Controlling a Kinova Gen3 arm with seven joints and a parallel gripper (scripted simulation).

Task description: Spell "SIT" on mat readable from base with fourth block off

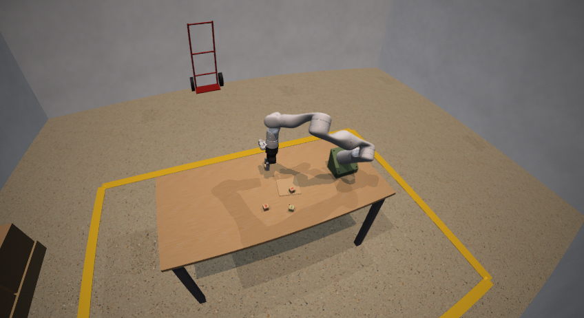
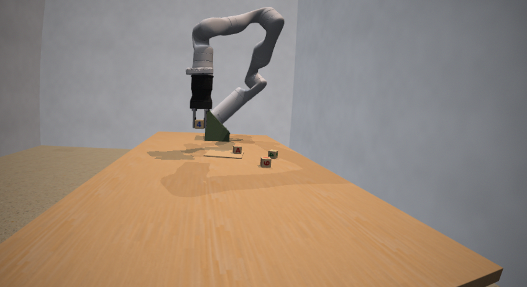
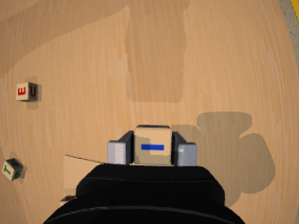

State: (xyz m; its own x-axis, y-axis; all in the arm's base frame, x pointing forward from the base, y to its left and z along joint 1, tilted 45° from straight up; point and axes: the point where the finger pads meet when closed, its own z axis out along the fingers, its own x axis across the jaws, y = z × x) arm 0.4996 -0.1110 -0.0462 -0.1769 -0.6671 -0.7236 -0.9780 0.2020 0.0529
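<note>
My hand is 120 mm above the tan mat, 110 mm to the right of it and 100 mm past it. Also, from my hand: green-marked block: 280 mm to the left, 110 mm below, 40 mm behind; blue-marked block: right at my hand; E block: 210 mm to the left, 110 mm below, 100 mm ahead.
</note>
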